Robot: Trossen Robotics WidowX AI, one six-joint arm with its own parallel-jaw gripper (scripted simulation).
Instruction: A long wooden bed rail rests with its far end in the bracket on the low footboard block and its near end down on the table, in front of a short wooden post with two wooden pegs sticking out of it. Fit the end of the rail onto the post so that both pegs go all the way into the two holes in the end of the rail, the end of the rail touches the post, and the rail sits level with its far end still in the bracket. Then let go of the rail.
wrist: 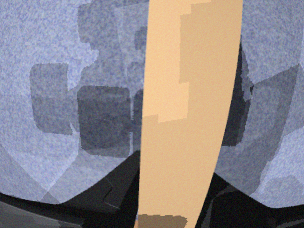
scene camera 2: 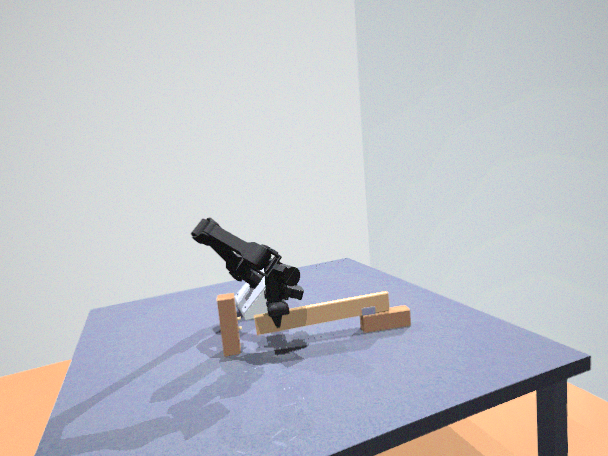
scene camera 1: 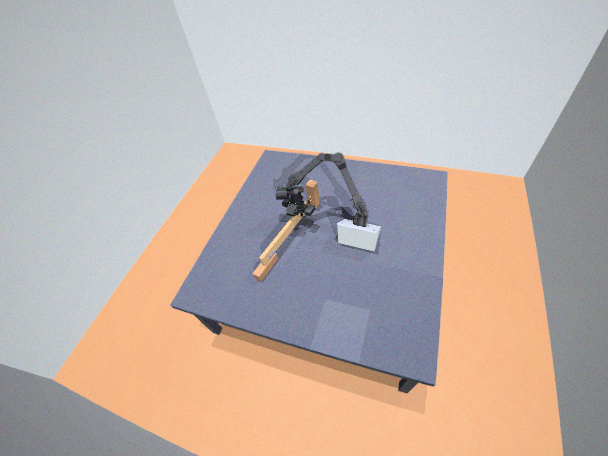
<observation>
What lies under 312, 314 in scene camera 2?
A wooden rail.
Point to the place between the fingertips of my gripper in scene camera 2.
278, 326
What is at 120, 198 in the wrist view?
My gripper.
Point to a wooden rail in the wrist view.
At 191, 63
</observation>
